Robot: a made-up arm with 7 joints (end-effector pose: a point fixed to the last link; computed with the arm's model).
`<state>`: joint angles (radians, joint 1 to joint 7).
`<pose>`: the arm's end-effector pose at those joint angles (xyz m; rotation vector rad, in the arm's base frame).
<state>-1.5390 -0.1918 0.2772 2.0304 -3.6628 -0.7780 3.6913</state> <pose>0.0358 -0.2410 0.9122 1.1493 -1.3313 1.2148</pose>
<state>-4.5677 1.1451 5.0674 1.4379 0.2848 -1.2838 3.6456</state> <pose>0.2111 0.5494 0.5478 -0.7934 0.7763 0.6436</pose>
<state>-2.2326 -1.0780 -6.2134 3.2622 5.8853 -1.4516 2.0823</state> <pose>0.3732 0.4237 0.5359 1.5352 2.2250 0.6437</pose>
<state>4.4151 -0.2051 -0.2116 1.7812 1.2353 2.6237 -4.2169</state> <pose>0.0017 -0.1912 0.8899 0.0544 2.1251 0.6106</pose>
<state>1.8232 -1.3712 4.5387 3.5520 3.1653 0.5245 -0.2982</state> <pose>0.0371 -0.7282 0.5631 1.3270 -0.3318 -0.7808</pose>
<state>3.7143 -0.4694 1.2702 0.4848 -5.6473 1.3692 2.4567</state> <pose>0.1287 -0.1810 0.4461 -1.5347 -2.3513 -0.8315</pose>
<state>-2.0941 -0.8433 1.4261 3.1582 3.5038 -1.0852 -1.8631</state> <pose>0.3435 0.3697 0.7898 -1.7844 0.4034 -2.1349</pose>
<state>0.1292 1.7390 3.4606 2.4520 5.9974 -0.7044 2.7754</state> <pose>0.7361 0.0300 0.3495 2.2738 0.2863 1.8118</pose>
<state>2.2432 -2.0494 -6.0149 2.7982 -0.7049 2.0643 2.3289</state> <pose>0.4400 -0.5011 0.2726 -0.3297 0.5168 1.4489</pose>
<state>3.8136 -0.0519 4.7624 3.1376 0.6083 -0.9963 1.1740</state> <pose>0.1595 -0.0173 1.0301 0.6562 0.8310 0.8266</pose>
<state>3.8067 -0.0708 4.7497 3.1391 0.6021 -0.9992 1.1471</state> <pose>0.1683 -0.0138 1.0274 0.6519 0.8483 0.7690</pose>
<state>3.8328 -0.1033 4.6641 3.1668 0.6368 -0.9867 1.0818</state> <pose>0.1863 -0.0091 1.0206 0.6377 0.8829 0.6767</pose>
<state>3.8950 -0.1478 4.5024 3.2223 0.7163 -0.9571 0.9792</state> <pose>0.2089 -0.0032 1.0105 0.6091 0.9247 0.5574</pose>
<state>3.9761 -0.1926 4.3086 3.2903 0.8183 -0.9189 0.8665</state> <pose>0.2254 0.0031 1.0012 0.5717 0.9501 0.4445</pose>
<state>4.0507 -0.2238 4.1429 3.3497 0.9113 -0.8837 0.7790</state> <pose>0.2309 0.0075 0.9964 0.5401 0.9496 0.3736</pose>
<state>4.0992 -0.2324 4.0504 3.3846 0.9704 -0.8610 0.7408</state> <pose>0.2289 0.0079 0.9960 0.5275 0.9354 0.3635</pose>
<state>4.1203 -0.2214 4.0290 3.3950 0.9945 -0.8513 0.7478</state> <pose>0.2244 0.0044 0.9980 0.5332 0.9204 0.4026</pose>
